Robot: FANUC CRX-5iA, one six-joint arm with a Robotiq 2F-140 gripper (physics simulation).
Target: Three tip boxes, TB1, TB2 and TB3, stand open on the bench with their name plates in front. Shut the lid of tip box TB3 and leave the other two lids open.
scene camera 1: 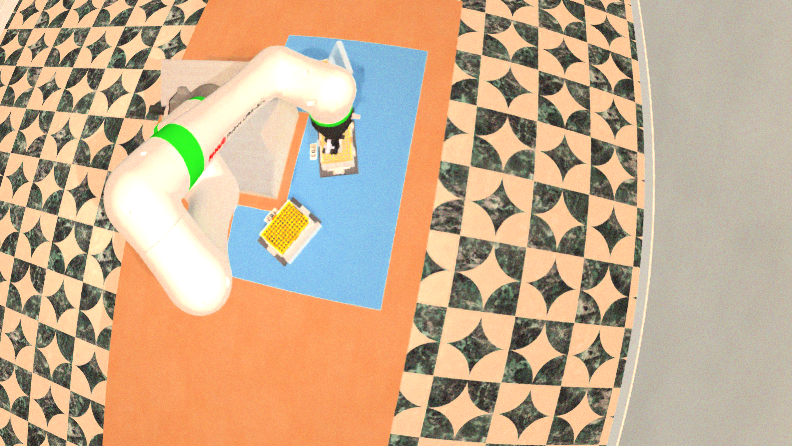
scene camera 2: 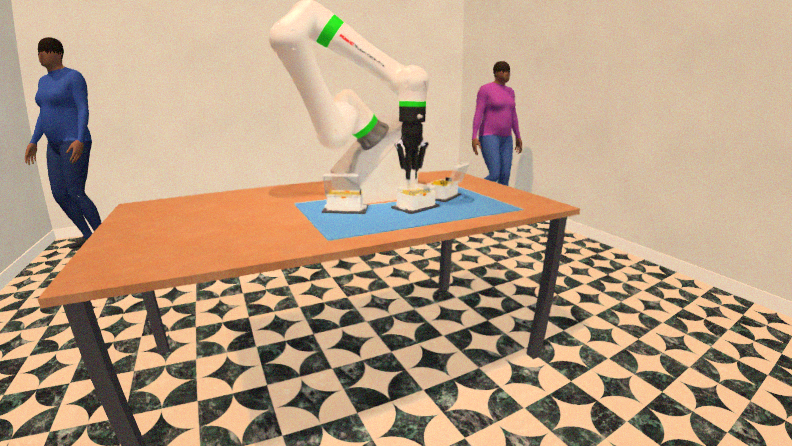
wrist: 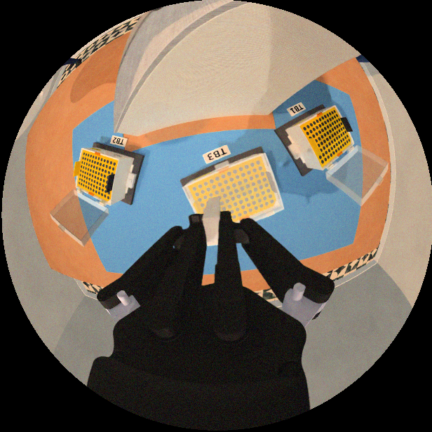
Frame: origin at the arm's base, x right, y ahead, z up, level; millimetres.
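Seen in the pictures: gripper, fingertip midpoint: (scene camera 1: 336, 150) (scene camera 2: 410, 188); arm's base, origin of the base link: (scene camera 2: 375, 137).
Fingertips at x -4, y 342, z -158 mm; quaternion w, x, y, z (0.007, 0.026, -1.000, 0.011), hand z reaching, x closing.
Note:
Pixels of each thing's top centre, then the offset from my fingertips to it. Level surfaces: height alone.
- Tip box TB3, middle of its top: (scene camera 1: 330, 139) (scene camera 2: 414, 186) dx -25, dy -23, dz +1 mm
- Tip box TB2, middle of its top: (scene camera 1: 281, 224) (scene camera 2: 345, 191) dx +218, dy -91, dz -10 mm
- Tip box TB1, middle of its top: (scene camera 2: 440, 181) dx -202, dy -128, dz -10 mm
- blue mat, its level: dz -76 mm
- orange bench, its level: dz -79 mm
Tip box TB3 (scene camera 1: 339, 160) (scene camera 2: 415, 200) (wrist: 245, 182) stands in the middle, its clear lid lying flat over the pale-looking yellow tip rack. Tip box TB2 (scene camera 1: 285, 227) (scene camera 2: 344, 201) (wrist: 96, 175) has its clear lid (wrist: 80, 217) raised. Tip box TB1 (scene camera 2: 445, 189) (wrist: 327, 136) also has its clear lid (scene camera 1: 340, 57) (scene camera 2: 459, 172) (wrist: 357, 175) raised; the arm hides most of this box in scene camera 1. My gripper (scene camera 1: 332, 148) (scene camera 2: 411, 180) (wrist: 214, 207) is shut and empty, pointing down at TB3's lid. Whether the tips touch the lid is unclear.
The boxes stand on a blue mat (scene camera 1: 354, 260) (scene camera 2: 354, 227) (wrist: 165, 150) on the orange bench (scene camera 1: 249, 360) (scene camera 2: 182, 238). Name plates for TB3 (wrist: 216, 154), TB2 (wrist: 118, 140) and TB1 (wrist: 296, 108) lie beside them. Two people (scene camera 2: 63, 110) (scene camera 2: 496, 116) stand behind the bench.

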